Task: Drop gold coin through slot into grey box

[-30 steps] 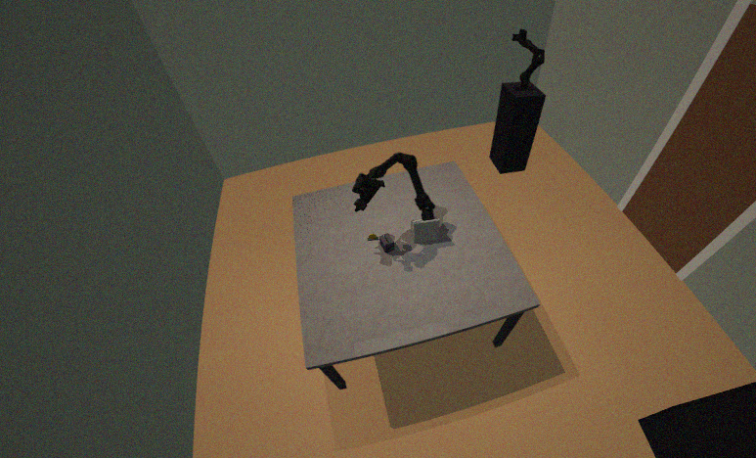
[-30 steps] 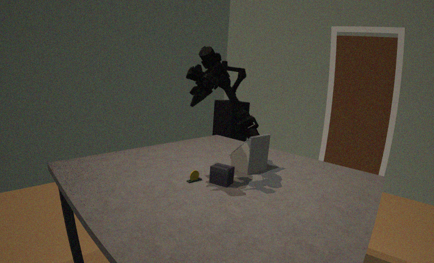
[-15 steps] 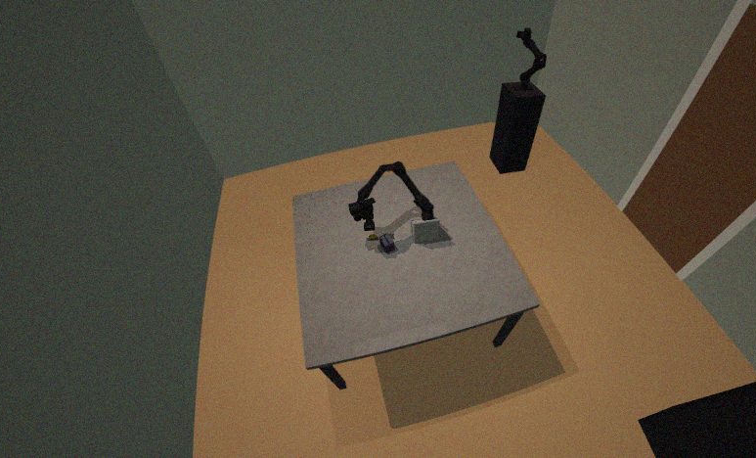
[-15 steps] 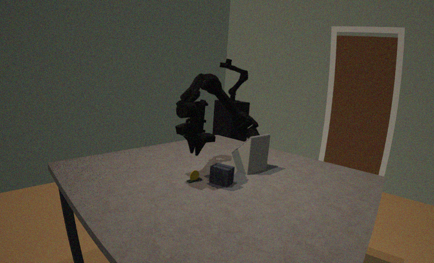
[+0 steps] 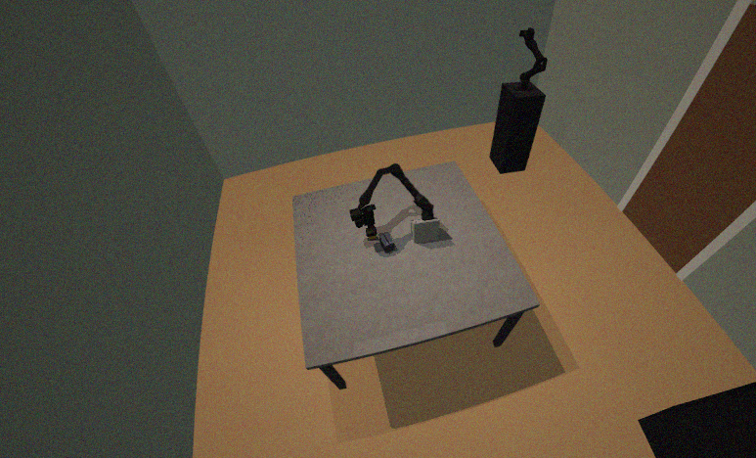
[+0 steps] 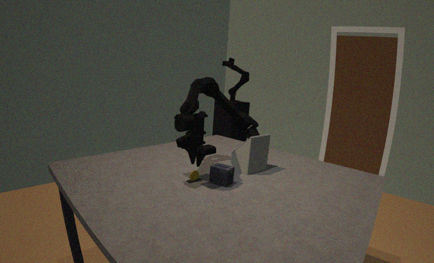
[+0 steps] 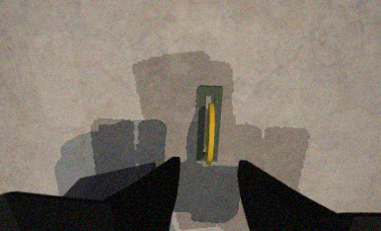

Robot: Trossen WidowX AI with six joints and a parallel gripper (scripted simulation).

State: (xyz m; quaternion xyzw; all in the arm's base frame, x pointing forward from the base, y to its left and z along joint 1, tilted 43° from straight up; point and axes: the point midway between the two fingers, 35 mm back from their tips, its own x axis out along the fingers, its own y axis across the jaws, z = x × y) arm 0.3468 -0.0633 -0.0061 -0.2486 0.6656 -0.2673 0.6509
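Right now the gold coin is 50 mm below my gripper tip.
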